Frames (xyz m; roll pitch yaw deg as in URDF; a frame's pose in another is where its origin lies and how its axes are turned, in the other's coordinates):
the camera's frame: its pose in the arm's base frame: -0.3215 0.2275 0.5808 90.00 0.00 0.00
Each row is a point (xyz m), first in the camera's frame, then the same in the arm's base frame.
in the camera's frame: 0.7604 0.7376 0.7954
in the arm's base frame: 0.4389 -0.5679 1.3184
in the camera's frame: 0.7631 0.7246 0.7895
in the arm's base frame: 0.4416 -0.5620 1.3054
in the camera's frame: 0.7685 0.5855 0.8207
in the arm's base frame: 0.4470 -0.5932 1.1663
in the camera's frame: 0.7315 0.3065 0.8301
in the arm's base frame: 0.4100 -0.6026 0.8873
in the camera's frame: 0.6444 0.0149 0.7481
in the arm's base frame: 0.3229 -0.5206 0.5957
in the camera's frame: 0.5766 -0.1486 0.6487
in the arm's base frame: 0.2551 -0.4212 0.4322
